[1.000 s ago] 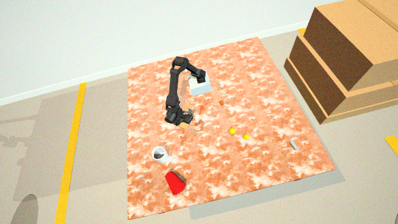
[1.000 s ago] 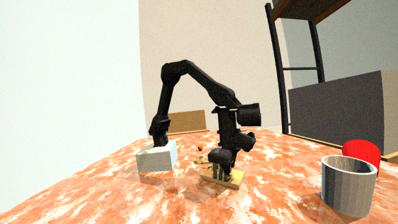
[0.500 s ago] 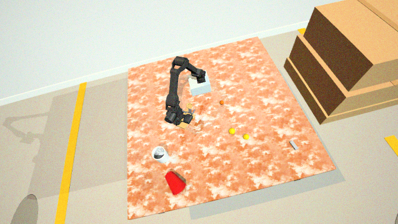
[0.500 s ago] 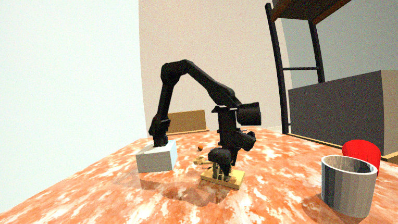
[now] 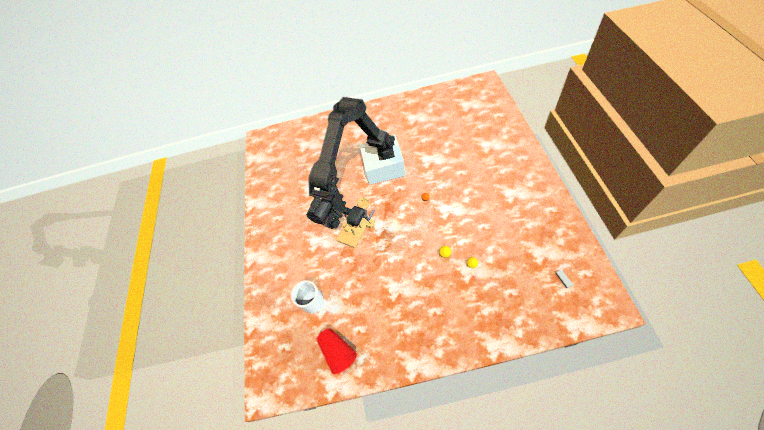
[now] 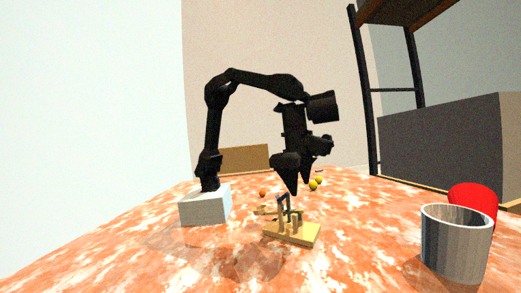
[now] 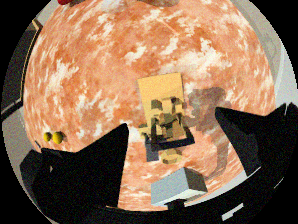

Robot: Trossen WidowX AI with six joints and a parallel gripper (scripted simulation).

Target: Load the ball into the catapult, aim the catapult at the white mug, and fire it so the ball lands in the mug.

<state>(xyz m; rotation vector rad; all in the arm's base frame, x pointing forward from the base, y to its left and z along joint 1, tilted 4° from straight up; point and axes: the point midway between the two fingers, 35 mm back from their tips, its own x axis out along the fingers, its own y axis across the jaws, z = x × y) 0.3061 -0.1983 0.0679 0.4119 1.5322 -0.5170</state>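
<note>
Now: gripper tip 110 mm past the orange ball, 320 mm to the right of it and 110 mm above it. From my gripper tip the other things lie so: white mug 230 mm ahead, 160 mm to the right, 100 mm below; then small grey block 320 mm ahead, 710 mm to the left, 120 mm below; then wooden catapult 60 mm behind, 60 mm to the left, 80 mm below.
</note>
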